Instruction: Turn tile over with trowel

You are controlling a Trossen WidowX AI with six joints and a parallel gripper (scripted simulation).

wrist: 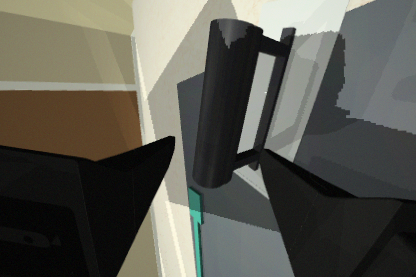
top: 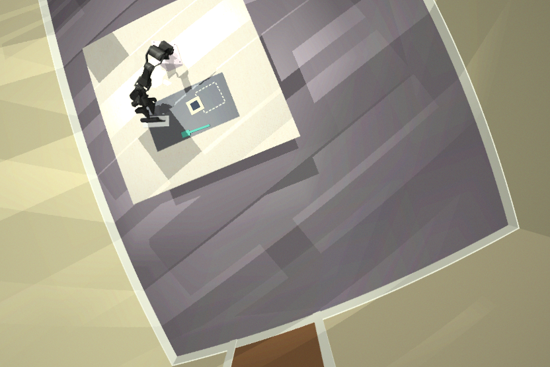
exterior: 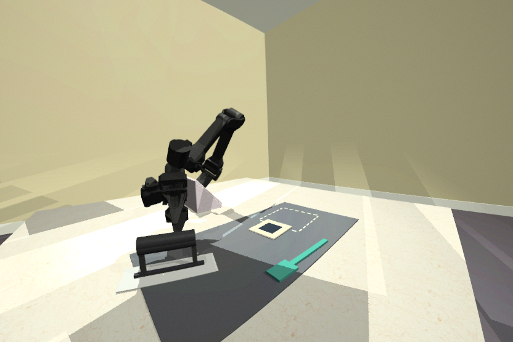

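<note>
My gripper tip is 230 mm to the right of the dark mat, 110 mm above it and 40 mm short of it. Also, from my gripper tip: teal trowel: 210 mm to the left, 180 mm ahead, 80 mm below; then tile: 290 mm to the left, 80 mm below, 20 mm ahead.
</note>
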